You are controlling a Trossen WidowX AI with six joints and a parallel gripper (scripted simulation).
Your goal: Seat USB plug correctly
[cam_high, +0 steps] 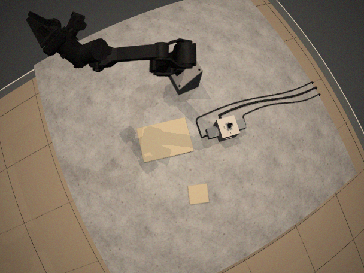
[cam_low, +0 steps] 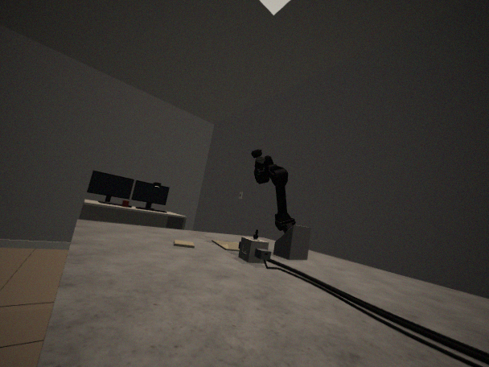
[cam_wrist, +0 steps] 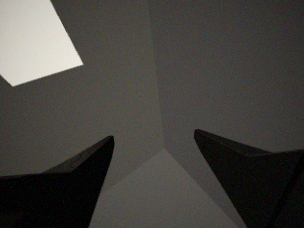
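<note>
Right now my gripper tip is 380 mm short of the dark USB plug, 450 mm to the right of it and 510 mm above it. The rest, counted from my gripper tip: USB socket 380 mm ahead, 450 mm to the left, 530 mm below; large tan pad 300 mm ahead, 210 mm to the left, 600 mm below; tan square 560 mm ahead, 230 mm to the left, 600 mm below.
</note>
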